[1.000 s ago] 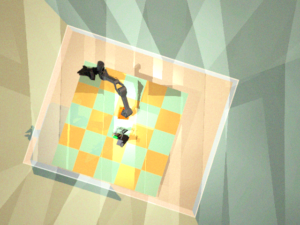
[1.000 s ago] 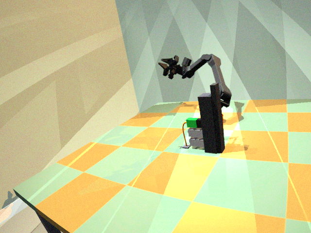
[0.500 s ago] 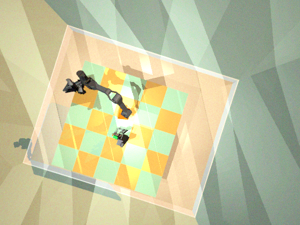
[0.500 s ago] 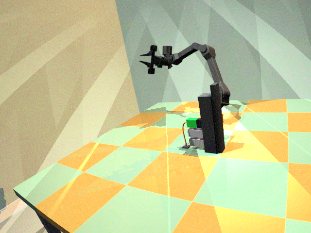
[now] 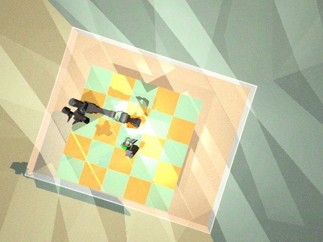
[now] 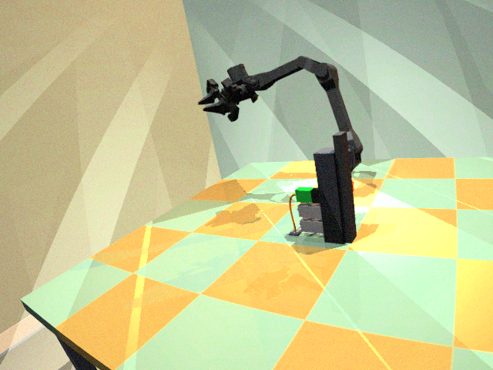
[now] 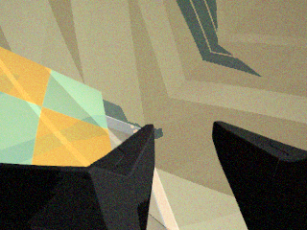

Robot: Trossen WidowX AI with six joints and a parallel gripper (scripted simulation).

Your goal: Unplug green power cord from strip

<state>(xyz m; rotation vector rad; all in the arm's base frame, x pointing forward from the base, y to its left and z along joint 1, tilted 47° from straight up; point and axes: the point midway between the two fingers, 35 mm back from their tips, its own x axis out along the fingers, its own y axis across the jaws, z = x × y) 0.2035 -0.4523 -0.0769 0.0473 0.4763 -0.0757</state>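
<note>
My gripper tip is 43 cm to the right of the green plug, 25 cm above it and 9 cm short of it.
</note>
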